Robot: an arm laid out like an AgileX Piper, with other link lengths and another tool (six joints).
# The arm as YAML. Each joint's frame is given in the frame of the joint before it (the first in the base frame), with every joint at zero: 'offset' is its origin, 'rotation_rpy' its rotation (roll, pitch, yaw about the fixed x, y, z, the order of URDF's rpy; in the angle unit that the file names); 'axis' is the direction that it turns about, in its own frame. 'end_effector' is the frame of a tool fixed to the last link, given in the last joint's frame.
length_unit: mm
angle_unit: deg
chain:
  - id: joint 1
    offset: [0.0, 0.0, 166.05]
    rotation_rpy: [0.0, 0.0, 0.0]
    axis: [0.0, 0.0, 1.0]
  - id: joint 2
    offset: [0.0, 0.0, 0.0]
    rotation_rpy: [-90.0, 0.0, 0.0]
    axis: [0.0, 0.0, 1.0]
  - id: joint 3
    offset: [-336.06, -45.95, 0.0]
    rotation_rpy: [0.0, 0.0, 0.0]
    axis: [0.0, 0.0, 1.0]
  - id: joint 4
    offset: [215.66, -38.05, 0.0]
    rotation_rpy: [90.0, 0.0, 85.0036]
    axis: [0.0, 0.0, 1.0]
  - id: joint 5
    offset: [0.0, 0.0, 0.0]
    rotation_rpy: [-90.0, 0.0, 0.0]
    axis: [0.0, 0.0, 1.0]
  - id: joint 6
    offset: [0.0, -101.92, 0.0]
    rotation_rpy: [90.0, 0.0, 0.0]
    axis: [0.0, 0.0, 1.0]
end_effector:
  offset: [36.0, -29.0, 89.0]
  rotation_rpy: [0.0, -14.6, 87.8]
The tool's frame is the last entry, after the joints.
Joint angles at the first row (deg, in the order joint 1, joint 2, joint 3, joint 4, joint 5, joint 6):
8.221 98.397 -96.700 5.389 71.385 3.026
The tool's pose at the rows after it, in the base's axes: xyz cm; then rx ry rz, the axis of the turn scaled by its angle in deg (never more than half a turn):
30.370 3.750 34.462 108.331 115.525 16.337
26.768 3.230 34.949 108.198 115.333 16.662
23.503 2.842 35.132 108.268 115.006 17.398
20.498 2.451 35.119 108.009 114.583 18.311
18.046 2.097 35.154 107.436 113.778 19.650
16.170 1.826 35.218 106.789 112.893 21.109
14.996 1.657 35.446 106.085 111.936 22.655
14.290 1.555 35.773 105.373 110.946 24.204
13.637 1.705 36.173 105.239 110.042 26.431
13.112 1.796 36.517 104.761 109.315 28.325
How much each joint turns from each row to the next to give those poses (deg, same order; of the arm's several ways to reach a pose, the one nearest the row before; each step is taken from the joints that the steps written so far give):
-0.001 -7.713 6.738 0.740 0.000 0.000
0.001 -6.323 6.009 0.000 0.000 0.001
0.000 -5.780 5.265 0.217 0.000 0.136
-0.001 -5.500 4.727 0.127 0.000 -0.001
0.001 -4.850 3.510 0.000 0.025 0.000
-0.003 -3.937 2.397 0.001 0.096 -0.002
0.001 -2.747 1.094 -0.001 0.107 0.001
0.000 -1.919 0.349 0.001 0.001 -0.001
0.002 -1.716 -0.001 0.655 0.110 0.266
0.000 -1.472 0.002 0.485 -0.002 0.001

